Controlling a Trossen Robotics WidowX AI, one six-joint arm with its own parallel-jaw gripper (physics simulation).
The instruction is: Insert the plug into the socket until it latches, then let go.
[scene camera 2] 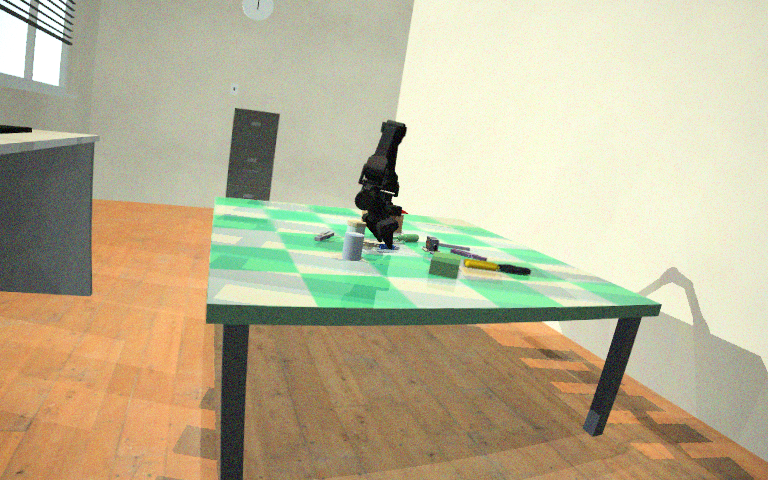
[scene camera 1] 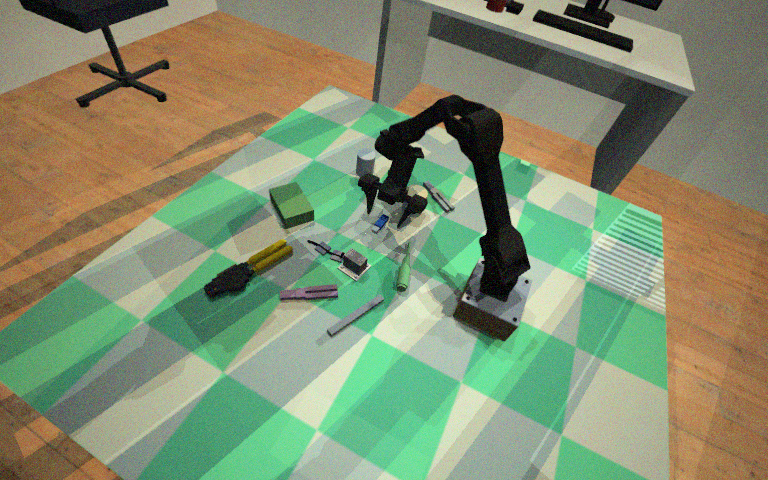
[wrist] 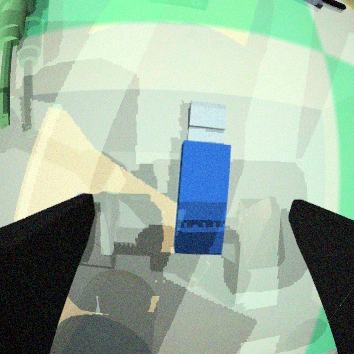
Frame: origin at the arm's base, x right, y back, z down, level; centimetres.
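Where they show: gripper, between the fingertips: (scene camera 2: 385,245) (scene camera 1: 383,220) (wrist: 197,207); arm's base, origin of its link: (scene camera 1: 495,285).
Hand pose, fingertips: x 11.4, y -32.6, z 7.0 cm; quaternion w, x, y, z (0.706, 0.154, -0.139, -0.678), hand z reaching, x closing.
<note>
Things, the pixels of their centre, and the offset from my fingertips. "pt": a spot on its surface instead.
- blue plug, middle of its body: (wrist: 202,175) (scene camera 1: 380,223) dx -1.3, dy -0.3, dz +0.4 cm
- small grey box, middle of its body: (scene camera 1: 353,261) (scene camera 2: 432,244) dx -17.4, dy -0.3, dz -1.3 cm
- green screwdriver, middle of its body: (wrist: 11,21) (scene camera 1: 405,264) (scene camera 2: 401,237) dx -11.1, dy +11.2, dz -0.4 cm
- green block, middle of its body: (scene camera 1: 291,204) (scene camera 2: 445,264) dx -8.7, dy -23.8, dz -1.0 cm
- yellow-handled pliers, a spot on its surface: (scene camera 1: 249,270) pt dx -31.3, dy -20.5, dz -0.6 cm
- pink tool, middle of its body: (scene camera 1: 309,293) (scene camera 2: 468,254) dx -29.4, dy -5.6, dz +0.4 cm
- grey bar, middle of its body: (scene camera 1: 356,314) (scene camera 2: 449,245) dx -29.1, dy +6.6, dz +0.5 cm
- grey-blue cylinder, middle of its body: (scene camera 2: 353,246) (scene camera 1: 365,163) dx +16.5, dy -13.8, dz -2.5 cm
- grey tool, middle of its body: (scene camera 1: 437,195) (scene camera 2: 324,235) dx +18.1, dy +10.2, dz +0.4 cm
The blue plug (scene camera 1: 381,222) (scene camera 2: 387,246) (wrist: 203,192) with a light metal tip lies flat on the table. My gripper (scene camera 1: 386,218) (wrist: 197,207) is open, with its fingertips on either side of the plug and apart from it. In the wrist view the plug lies between the two fingers, its metal tip pointing up the picture. The socket, a small grey box (scene camera 1: 355,260) (scene camera 2: 432,243) on a white base plate, stands on the table with a black cable at its side. Its opening cannot be made out in the scene views.
A green screwdriver (scene camera 1: 403,273) lies between the socket and the arm's base. A green block (scene camera 1: 291,204) (scene camera 2: 445,264), yellow-handled pliers (scene camera 1: 249,269), a pink tool (scene camera 1: 309,292), a grey bar (scene camera 1: 355,315), a grey-blue cylinder (scene camera 1: 365,162) (scene camera 2: 353,246) and a grey tool (scene camera 1: 438,196) lie or stand around.
</note>
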